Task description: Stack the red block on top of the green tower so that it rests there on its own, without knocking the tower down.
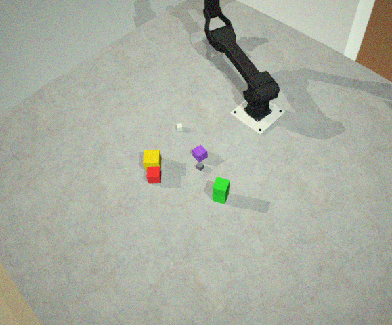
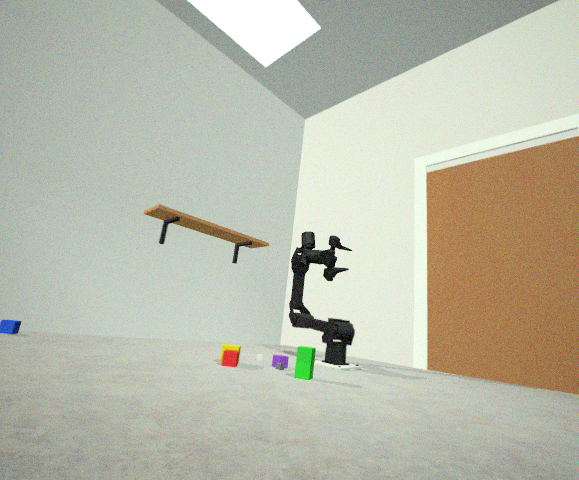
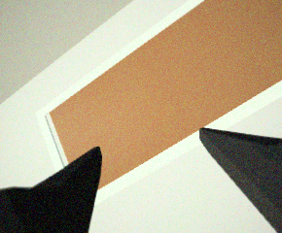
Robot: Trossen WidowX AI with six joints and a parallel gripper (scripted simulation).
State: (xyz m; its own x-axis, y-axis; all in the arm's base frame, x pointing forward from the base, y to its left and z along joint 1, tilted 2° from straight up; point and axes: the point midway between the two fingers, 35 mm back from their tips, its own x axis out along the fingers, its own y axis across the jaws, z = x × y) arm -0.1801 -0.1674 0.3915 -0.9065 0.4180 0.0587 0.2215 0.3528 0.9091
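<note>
My gripper tip is 59 cm short of the red block, 39 cm above it and 15 cm to the right of it. From my gripper tip the other things lie so: purple block 45 cm ahead, 40 cm below, 17 cm to the left; then tiny white cube 43 cm ahead, 40 cm below, 5 cm to the left; then yellow block 57 cm ahead, 39 cm below, 11 cm to the left.
</note>
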